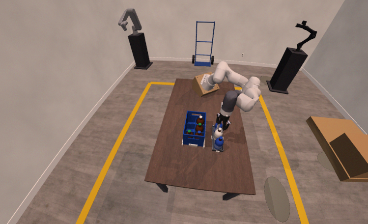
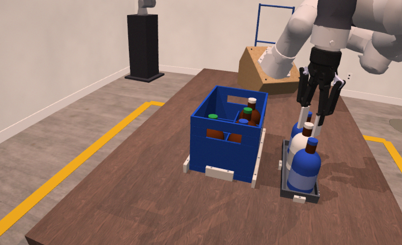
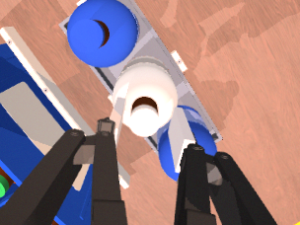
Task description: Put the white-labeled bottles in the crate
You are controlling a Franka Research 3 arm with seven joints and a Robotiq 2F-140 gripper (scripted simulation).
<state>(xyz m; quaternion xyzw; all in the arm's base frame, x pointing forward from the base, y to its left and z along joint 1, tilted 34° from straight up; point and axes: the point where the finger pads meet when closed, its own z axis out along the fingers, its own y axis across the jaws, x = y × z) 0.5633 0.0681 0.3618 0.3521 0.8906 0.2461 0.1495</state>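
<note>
Now: hand 90 mm above the white-labeled bottle. From my hand the other things lie so: blue-labeled bottle (90 mm below, 90 mm ahead, 10 mm to the left); then blue crate (230 mm to the right, 90 mm below, 10 mm behind).
</note>
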